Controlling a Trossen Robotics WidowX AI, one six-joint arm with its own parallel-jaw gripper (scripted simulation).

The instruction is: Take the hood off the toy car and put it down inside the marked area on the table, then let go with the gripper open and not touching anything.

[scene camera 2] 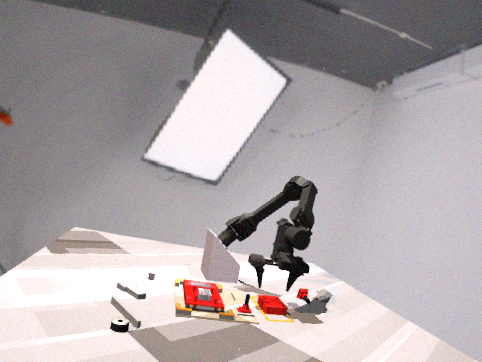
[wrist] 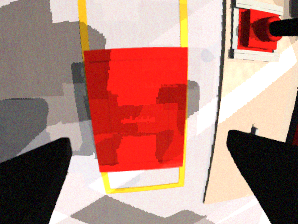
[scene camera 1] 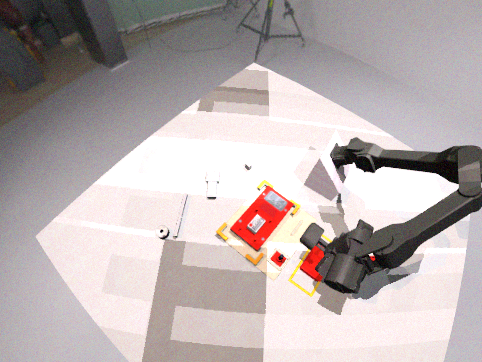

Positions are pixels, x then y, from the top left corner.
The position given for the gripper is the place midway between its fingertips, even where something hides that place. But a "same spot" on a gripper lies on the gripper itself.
Scene:
gripper: scene camera 2; wrist; scene camera 1 322, 258
same spot on gripper: (wrist: 40, 174) = (scene camera 2: 289, 282)

